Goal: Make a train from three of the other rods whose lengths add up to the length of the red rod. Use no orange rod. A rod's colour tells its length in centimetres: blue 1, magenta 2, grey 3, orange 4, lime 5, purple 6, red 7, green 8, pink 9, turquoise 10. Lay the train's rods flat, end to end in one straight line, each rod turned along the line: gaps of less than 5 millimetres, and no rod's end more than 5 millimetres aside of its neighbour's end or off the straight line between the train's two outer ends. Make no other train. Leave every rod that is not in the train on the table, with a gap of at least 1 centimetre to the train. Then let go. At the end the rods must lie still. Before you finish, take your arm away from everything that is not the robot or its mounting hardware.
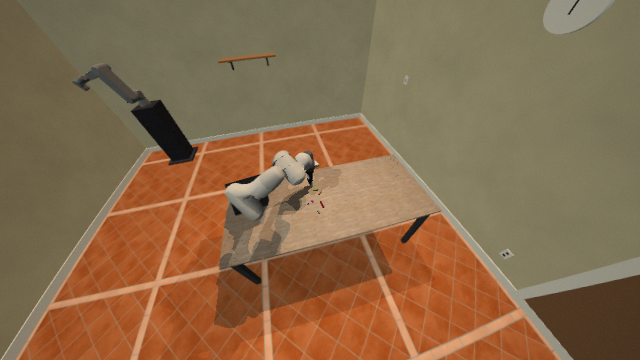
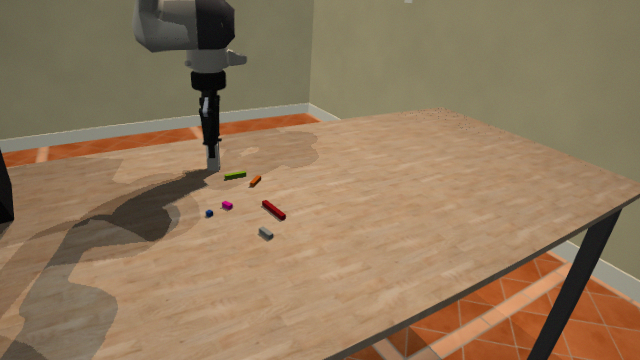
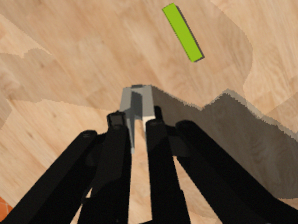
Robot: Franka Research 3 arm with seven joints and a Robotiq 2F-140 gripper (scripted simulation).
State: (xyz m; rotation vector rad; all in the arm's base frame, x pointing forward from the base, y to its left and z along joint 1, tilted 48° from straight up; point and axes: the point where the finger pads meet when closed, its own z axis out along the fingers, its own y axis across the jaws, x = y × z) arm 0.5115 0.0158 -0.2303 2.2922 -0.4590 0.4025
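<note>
Now: hand 70 mm past the blue rod, 200 mm to the left of it and 30 mm above it. The rest, counted from my hand: orange rod: 60 mm ahead, 110 mm to the right, 30 mm below; magenta rod: 30 mm behind, 190 mm to the right, 30 mm below; lime rod: 30 mm ahead, 60 mm to the right, 30 mm below.
</note>
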